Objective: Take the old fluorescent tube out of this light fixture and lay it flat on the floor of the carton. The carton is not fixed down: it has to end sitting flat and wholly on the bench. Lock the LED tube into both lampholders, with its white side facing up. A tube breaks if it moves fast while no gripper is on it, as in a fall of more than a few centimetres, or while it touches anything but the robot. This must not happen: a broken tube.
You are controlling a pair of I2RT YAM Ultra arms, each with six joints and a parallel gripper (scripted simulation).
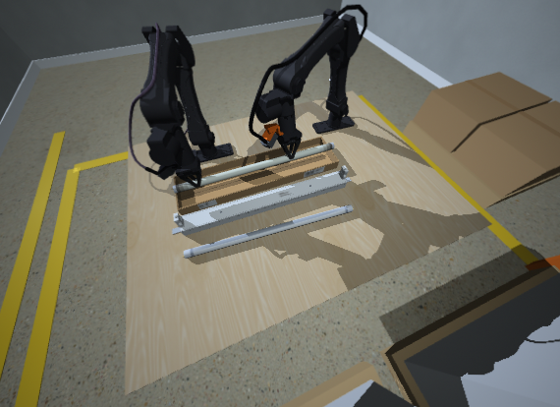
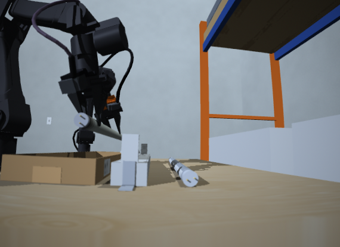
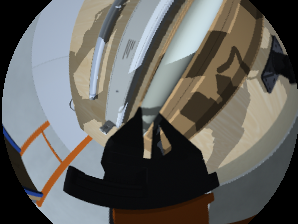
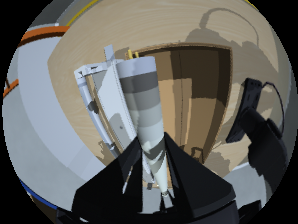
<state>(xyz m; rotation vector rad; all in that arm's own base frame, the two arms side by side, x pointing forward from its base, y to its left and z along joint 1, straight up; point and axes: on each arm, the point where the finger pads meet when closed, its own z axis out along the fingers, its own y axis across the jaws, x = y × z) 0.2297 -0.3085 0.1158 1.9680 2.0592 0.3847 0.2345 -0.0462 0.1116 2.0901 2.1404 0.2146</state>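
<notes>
Now: the brown carton 120 mm to the right of my left hand, 90 mm below it and 40 mm behind it. The rest, counted from my left hand: white fixture: 120 mm to the right, 100 mm ahead, 60 mm below; then LED tube: 220 mm ahead, 140 mm to the right, 100 mm below; then old fluorescent tube: 120 mm to the right, 10 mm below, 10 mm ahead.
</notes>
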